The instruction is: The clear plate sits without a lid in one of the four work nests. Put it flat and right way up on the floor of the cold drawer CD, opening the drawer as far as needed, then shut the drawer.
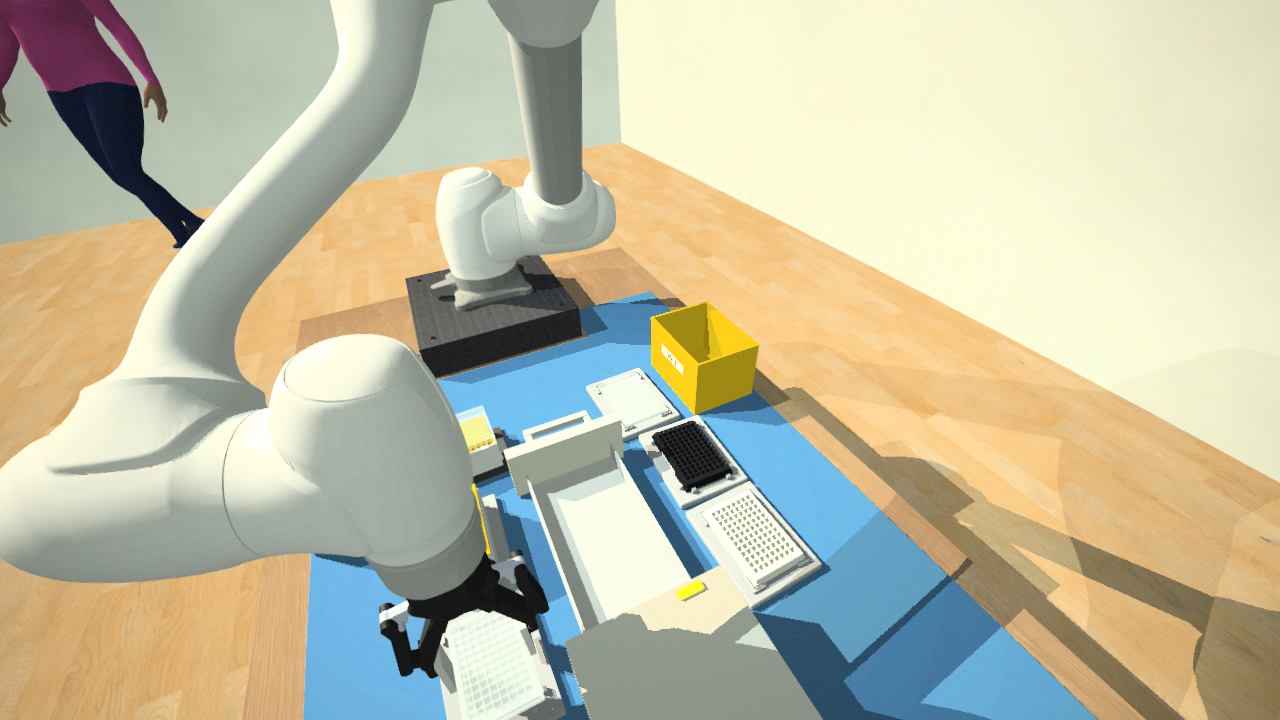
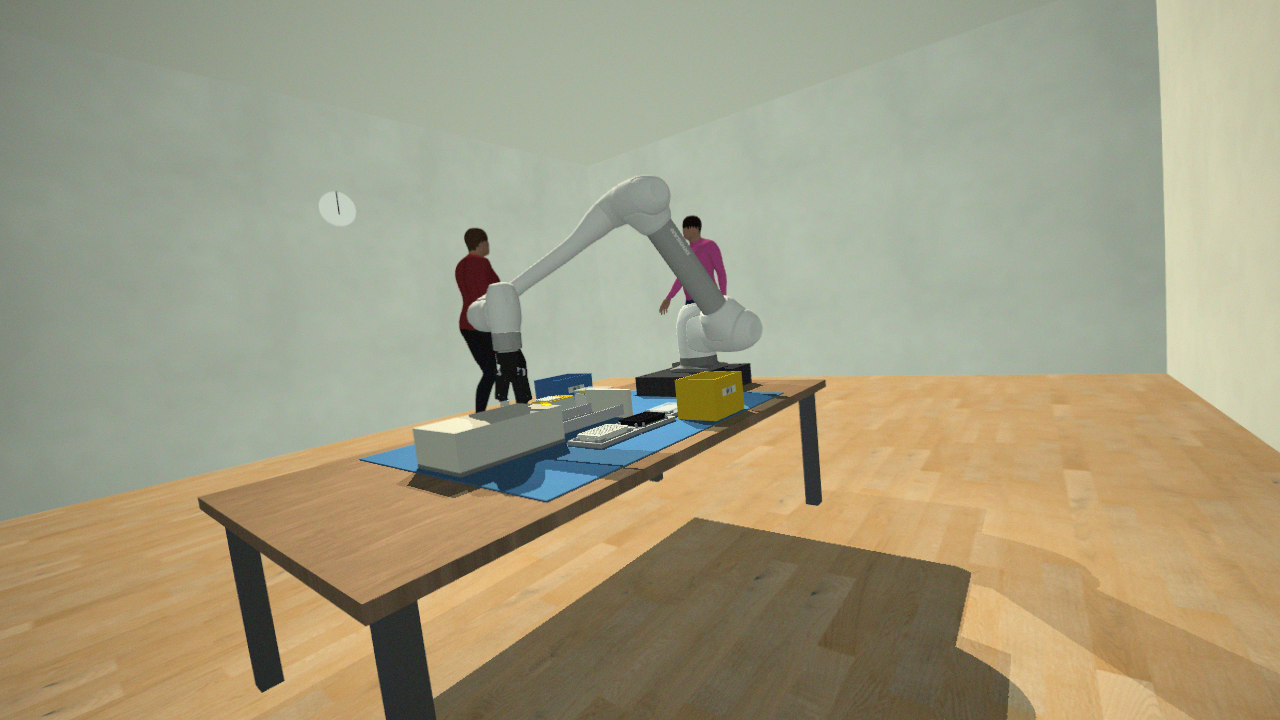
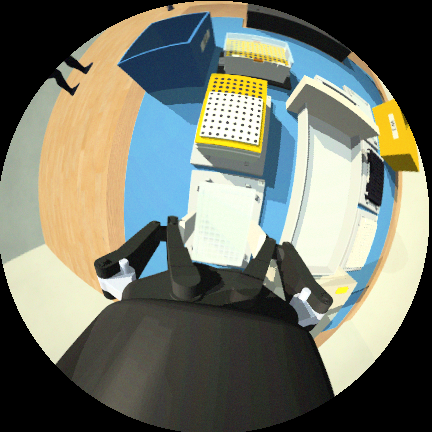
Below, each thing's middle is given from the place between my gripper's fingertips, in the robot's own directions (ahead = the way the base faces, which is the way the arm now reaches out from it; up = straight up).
Right now the clear plate (image 3: 223, 212) is right at my hand. From my hand the other things lie so: white plate (image 1: 759, 546) 37 cm to the left, 1 cm below; nest (image 1: 776, 585) 37 cm to the left, 2 cm below; tip rack (image 3: 231, 123) 17 cm behind, 2 cm above, 1 cm to the right.
